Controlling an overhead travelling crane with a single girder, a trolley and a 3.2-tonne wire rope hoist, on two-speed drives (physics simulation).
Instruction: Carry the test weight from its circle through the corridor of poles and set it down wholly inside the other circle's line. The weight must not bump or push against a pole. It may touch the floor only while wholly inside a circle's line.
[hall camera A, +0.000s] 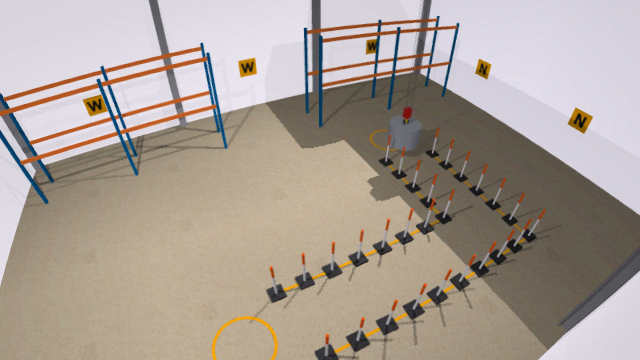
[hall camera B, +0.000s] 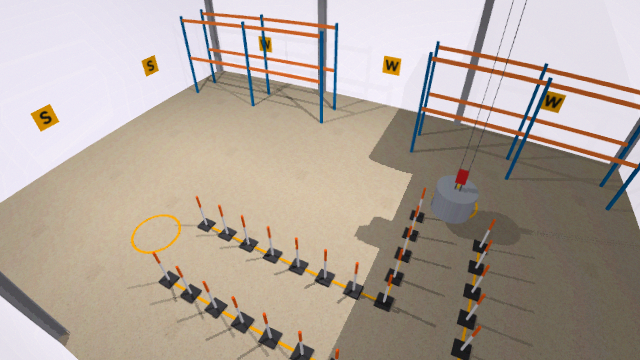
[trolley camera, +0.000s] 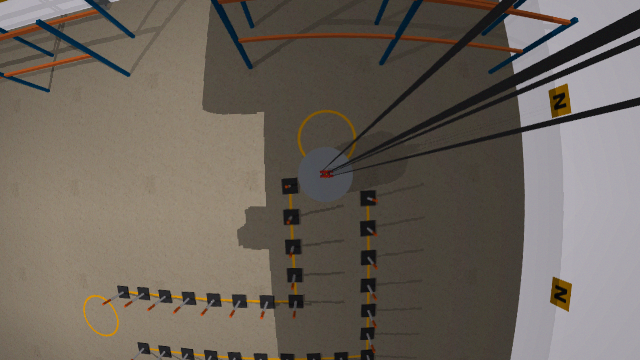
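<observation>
The grey test weight (hall camera A: 404, 136) (hall camera B: 452, 202) (trolley camera: 315, 187) hangs upright on my hook (hall camera A: 406, 120) (hall camera B: 458, 186) (trolley camera: 326, 174) below the red block, its shadow falling to one side on the floor. In the trolley view it overlaps the lower part of the near circle (hall camera A: 370, 138) (hall camera B: 476, 210) (trolley camera: 326, 111) and reaches the corridor mouth. The first left-row pole (hall camera A: 386, 161) (hall camera B: 417, 216) (trolley camera: 290, 186) stands close beside it; the gap is hard to tell. The first right-row pole (hall camera A: 432, 153) (hall camera B: 480, 246) (trolley camera: 368, 198) stands farther off. The other circle (hall camera A: 245, 317) (hall camera B: 132, 236) (trolley camera: 84, 313) lies at the corridor's far end.
Two pole rows run from the near circle, then turn at a corner pole (hall camera A: 443, 217) (hall camera B: 384, 301) (trolley camera: 296, 301) toward the other circle. A blue and orange rack (hall camera A: 320, 82) (hall camera B: 529, 129) (trolley camera: 320, 36) stands beyond the near circle. A second rack (hall camera A: 117, 127) (hall camera B: 321, 77) stands along the same wall.
</observation>
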